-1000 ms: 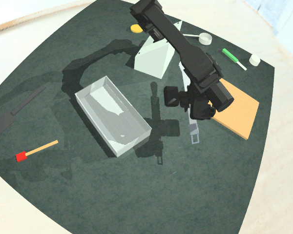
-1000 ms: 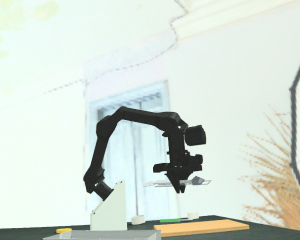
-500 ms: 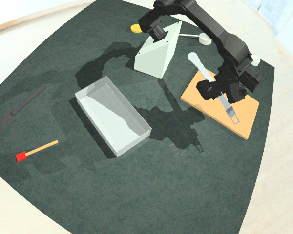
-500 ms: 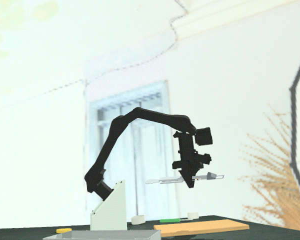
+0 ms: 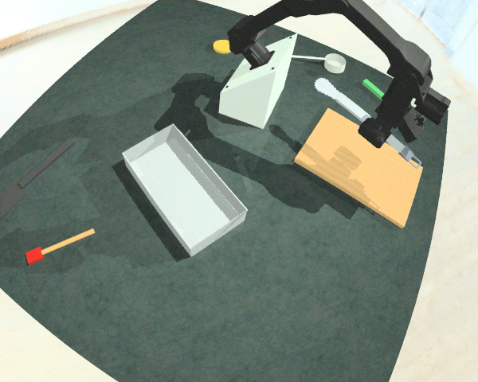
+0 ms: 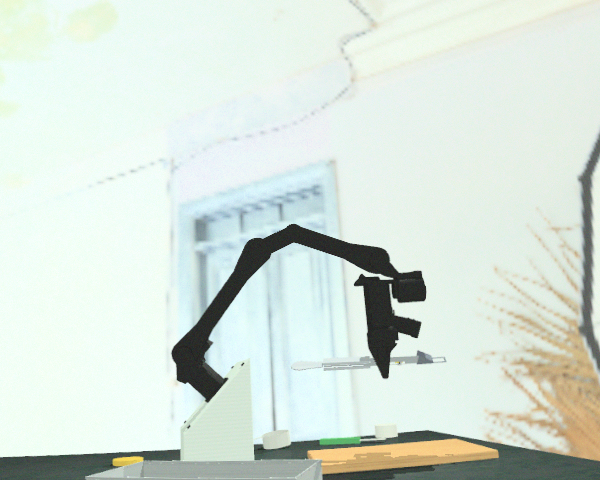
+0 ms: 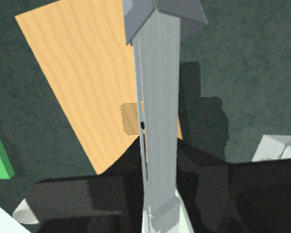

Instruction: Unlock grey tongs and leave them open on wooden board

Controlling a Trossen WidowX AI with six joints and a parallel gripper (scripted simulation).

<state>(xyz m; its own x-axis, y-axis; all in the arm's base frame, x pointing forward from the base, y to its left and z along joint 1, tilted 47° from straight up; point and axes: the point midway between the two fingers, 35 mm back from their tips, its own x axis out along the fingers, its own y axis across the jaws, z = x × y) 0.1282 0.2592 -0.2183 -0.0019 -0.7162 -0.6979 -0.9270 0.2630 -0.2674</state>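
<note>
Now: the wooden board 160 mm below my gripper tip, 50 mm behind it and 30 mm to the left of it. Round my gripper tip: roasting tin (390 mm to the right, 240 mm ahead, 140 mm below); then red-headed spatula (620 mm to the right, 530 mm ahead, 160 mm below); then green-handled tool (380 mm behind, 160 mm below, 60 mm to the left).
</note>
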